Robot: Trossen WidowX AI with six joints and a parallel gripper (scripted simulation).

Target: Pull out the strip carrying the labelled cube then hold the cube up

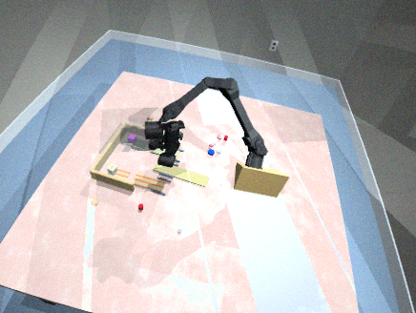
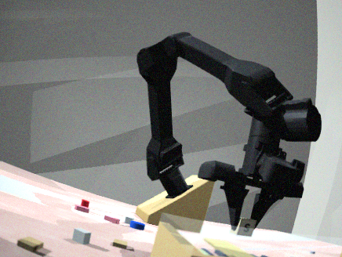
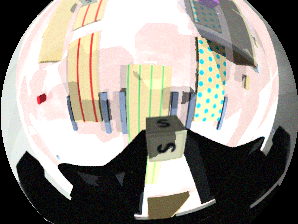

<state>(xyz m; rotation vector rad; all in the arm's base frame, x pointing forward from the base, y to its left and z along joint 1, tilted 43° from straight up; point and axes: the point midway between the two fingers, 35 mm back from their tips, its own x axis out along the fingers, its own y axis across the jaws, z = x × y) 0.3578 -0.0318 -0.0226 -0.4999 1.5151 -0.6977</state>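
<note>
Now: gripper tip 50 mm past the green-striped strip, 30 mm to the right of it and 50 mm above it. From my gripper tip the other things lie so: dotted strip (40 mm ahead, 90 mm to the right, 50 mm below); orange-striped strip (70 mm ahead, 100 mm to the left, 50 mm below); blue puck (180 mm behind, 130 mm to the right, 40 mm below).
</note>
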